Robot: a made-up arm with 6 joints. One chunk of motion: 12 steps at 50 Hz.
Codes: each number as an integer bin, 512 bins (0 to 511) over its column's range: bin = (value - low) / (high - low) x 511, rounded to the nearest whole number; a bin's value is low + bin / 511 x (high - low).
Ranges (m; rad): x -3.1..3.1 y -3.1..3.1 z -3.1..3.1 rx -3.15..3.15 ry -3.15..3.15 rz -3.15..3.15
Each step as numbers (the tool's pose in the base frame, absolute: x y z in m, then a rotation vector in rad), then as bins.
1 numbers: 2.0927 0.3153 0.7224 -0.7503 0.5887 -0.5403
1 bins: 428 281 315 195 303 212
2 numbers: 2.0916 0.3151 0.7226 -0.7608 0.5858 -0.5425
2 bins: 428 281 315 194 303 211
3 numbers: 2.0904 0.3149 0.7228 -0.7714 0.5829 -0.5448
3 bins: 428 281 315 193 303 211
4 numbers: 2.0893 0.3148 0.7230 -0.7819 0.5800 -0.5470
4 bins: 428 281 315 192 303 211
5 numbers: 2.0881 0.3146 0.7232 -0.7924 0.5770 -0.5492
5 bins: 428 281 315 191 302 211
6 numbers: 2.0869 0.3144 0.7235 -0.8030 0.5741 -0.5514
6 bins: 428 281 315 190 302 211
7 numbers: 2.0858 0.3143 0.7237 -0.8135 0.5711 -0.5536
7 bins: 427 281 315 190 302 211
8 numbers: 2.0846 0.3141 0.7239 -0.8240 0.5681 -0.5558
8 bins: 427 281 315 189 302 210
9 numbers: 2.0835 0.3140 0.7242 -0.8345 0.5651 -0.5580
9 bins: 427 281 315 188 301 210
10 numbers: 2.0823 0.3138 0.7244 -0.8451 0.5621 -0.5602
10 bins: 427 281 315 187 301 210
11 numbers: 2.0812 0.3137 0.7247 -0.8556 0.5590 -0.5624
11 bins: 427 281 315 186 301 210
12 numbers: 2.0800 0.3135 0.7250 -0.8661 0.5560 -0.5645
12 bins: 427 281 315 185 301 210
